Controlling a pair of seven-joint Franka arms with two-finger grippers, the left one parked.
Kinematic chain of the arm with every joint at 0, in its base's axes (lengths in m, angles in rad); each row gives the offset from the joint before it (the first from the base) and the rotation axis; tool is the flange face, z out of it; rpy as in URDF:
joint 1: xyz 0 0 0.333 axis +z
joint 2: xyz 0 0 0 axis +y
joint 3: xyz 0 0 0.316 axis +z
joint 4: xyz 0.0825 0 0 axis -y
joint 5: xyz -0.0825 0 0.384 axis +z
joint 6: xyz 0 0 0 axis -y
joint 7: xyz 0.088 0 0 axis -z
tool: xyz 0 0 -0.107 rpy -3.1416 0 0
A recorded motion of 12 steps. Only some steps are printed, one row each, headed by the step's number.
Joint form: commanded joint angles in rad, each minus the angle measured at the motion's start. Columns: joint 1, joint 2, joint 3, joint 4, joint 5, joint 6, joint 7.
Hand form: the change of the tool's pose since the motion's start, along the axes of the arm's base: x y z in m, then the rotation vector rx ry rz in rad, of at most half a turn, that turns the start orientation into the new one. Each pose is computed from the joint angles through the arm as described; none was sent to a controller.
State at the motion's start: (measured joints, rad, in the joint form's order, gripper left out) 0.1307 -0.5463 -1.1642 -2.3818 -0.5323 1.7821 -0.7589
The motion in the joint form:
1: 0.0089 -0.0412 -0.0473 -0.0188 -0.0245 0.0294 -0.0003
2: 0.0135 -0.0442 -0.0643 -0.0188 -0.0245 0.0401 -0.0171
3: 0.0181 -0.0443 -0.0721 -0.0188 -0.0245 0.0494 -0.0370
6: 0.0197 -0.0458 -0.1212 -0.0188 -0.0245 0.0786 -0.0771
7: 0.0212 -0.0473 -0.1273 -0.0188 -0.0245 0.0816 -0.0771
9: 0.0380 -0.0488 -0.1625 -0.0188 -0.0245 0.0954 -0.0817
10: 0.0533 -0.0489 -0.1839 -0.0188 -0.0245 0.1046 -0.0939
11: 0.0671 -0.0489 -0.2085 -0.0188 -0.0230 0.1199 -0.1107
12: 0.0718 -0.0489 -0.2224 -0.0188 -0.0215 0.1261 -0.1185
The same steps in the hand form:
1: -0.0113 -0.0041 -0.0108 0.0087 -0.0377 -0.0111
2: -0.0141 -0.0069 -0.0137 0.0142 -0.0510 -0.0053
3: -0.0140 -0.0081 -0.0150 0.0157 -0.0618 0.0114
6: -0.0271 -0.0174 -0.0247 0.0282 -0.0900 0.0082
7: -0.0283 -0.0183 -0.0258 0.0296 -0.0932 0.0043
9: -0.0322 -0.0215 -0.0333 0.0398 -0.1027 -0.0055
10: -0.0324 -0.0228 -0.0380 0.0468 -0.1101 0.0026
11: -0.0338 -0.0250 -0.0430 0.0524 -0.1232 0.0095
12: -0.0361 -0.0265 -0.0460 0.0571 -0.1288 0.0085

